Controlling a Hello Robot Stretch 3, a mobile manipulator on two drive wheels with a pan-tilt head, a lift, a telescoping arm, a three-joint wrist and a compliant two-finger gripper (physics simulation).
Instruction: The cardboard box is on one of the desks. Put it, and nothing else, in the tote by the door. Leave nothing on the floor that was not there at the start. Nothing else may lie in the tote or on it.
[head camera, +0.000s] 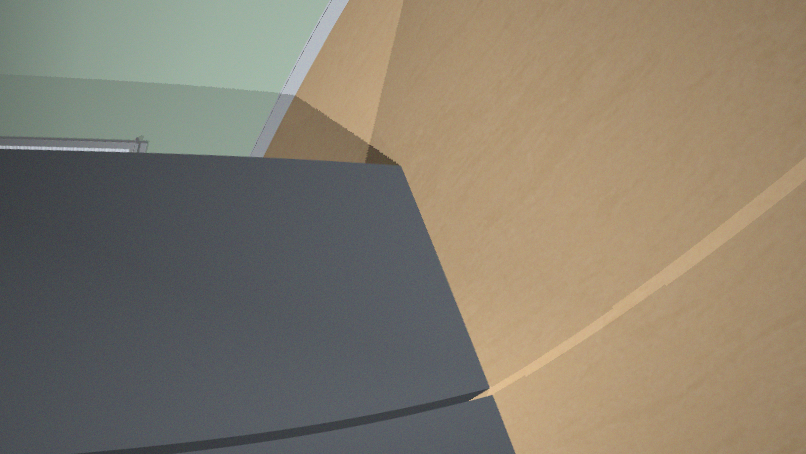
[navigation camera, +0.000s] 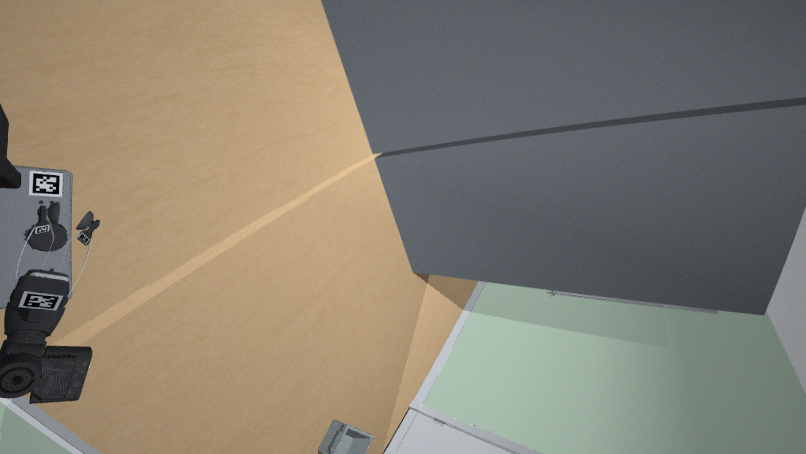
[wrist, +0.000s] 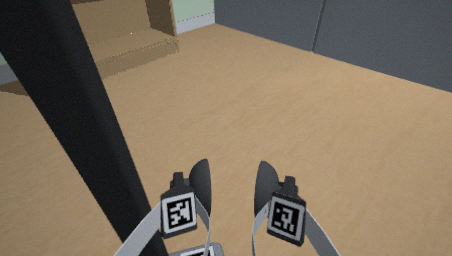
Labels:
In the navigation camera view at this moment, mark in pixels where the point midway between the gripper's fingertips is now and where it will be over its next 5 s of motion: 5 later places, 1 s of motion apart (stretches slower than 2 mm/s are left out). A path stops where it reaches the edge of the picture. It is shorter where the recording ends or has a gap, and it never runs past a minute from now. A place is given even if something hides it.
The gripper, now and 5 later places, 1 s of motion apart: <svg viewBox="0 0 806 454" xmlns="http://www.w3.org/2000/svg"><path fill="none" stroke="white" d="M73 208L89 221L82 214L72 207L42 200L4 207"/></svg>

